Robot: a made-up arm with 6 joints. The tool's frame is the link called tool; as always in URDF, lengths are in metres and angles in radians. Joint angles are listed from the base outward.
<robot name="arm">
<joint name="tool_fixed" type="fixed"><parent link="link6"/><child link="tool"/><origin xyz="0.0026 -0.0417 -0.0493" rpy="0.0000 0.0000 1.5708"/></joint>
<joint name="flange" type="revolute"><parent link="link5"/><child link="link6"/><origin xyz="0.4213 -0.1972 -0.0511"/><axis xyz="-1 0 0"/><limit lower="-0.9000" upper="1.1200"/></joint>
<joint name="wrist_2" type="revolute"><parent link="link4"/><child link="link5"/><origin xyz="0.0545 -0.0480 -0.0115"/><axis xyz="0 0 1"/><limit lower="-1.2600" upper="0.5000"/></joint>
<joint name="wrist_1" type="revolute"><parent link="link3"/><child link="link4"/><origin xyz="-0.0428 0.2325 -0.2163"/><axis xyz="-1 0 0"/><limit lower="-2.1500" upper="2.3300"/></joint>
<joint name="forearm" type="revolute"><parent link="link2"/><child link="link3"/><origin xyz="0.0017 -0.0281 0.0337"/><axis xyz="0 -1 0"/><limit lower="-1.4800" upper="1.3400"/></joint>
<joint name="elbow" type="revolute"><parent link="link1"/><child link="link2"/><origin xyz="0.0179 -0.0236 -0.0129"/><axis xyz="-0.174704 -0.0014 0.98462"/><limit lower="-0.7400" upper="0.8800"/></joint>
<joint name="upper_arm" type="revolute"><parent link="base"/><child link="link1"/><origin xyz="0.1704 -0.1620 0.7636"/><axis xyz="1 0 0"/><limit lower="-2.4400" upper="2.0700"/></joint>
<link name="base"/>
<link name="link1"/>
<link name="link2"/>
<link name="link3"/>
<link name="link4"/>
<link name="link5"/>
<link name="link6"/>
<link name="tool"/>
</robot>
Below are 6 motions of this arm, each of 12 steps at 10 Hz.
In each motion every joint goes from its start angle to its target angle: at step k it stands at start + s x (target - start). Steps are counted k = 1, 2, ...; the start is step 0. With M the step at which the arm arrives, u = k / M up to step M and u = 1 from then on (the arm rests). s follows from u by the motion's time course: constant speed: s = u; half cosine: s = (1 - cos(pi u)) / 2; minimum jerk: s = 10 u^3 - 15 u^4 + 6 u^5.
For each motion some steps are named. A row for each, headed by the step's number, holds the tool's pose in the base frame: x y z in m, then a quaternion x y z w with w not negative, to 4 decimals.
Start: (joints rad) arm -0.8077 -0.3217 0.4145 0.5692 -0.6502 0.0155
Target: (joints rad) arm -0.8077 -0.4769 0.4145 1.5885 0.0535 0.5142
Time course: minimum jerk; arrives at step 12
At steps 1, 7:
1: 0.2989 -0.3682 1.0504 -0.6546 0.0856 0.2030 0.7232
7: 0.4602 -0.0914 1.0753 -0.7390 0.4903 -0.0021 0.4620

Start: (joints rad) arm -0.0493 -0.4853 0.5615 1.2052 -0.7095 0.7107
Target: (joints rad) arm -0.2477 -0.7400 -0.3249 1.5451 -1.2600 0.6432
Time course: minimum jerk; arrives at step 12
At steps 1, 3, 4, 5, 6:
1: 0.1672 -0.2448 1.0781 -0.5185 0.4276 -0.1996 0.7131
3: 0.1678 -0.2262 1.0797 -0.5163 0.4526 -0.2104 0.6959
4: 0.1703 -0.2055 1.0822 -0.5150 0.4781 -0.2213 0.6762
5: 0.1766 -0.1782 1.0865 -0.5147 0.5086 -0.2336 0.6495
6: 0.1877 -0.1476 1.0920 -0.5162 0.5397 -0.2447 0.6184

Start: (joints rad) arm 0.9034 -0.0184 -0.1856 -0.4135 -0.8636 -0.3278
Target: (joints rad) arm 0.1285 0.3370 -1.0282 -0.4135 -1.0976 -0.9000
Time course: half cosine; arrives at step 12
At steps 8, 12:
8: -0.0978 -0.3557 0.2987 0.4490 -0.0105 0.1570 0.8796
12: -0.1528 -0.5051 0.4428 0.3286 0.0533 0.1280 0.9342

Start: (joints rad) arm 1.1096 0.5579 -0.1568 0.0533 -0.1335 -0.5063
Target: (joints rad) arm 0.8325 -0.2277 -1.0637 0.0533 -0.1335 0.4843
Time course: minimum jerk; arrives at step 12
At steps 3, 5, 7, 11, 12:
3: 0.5284 0.1703 0.5636 0.4462 -0.3785 0.6921 0.4226
5: 0.4357 0.1492 0.4357 0.4438 -0.2009 0.7185 0.4964
7: 0.2823 0.1131 0.3435 0.4448 0.0197 0.7337 0.5133
11: 0.1053 0.0859 0.3365 0.4565 0.2219 0.7379 0.4449
12: 0.1028 0.0857 0.3371 0.4567 0.2244 0.7379 0.4434

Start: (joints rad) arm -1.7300 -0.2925 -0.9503 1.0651 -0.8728 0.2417
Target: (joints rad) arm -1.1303 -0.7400 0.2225 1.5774 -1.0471 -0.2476
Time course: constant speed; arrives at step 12
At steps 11, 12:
11: 0.2139 0.1445 0.9004 -0.8975 0.2100 -0.1798 0.3436
12: 0.2015 0.1577 0.8851 -0.9054 0.1731 -0.1941 0.3355

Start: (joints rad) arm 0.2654 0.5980 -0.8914 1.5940 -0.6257 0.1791
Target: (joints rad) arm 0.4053 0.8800 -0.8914 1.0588 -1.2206 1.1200
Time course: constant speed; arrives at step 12
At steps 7, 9, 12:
7: 0.3725 -0.0746 0.9685 -0.7325 0.3746 0.4355 0.3652
9: 0.3555 -0.1312 0.9852 -0.7426 0.3934 0.3736 0.3926
12: 0.3280 -0.2170 0.9950 -0.7411 0.4369 0.2800 0.4260

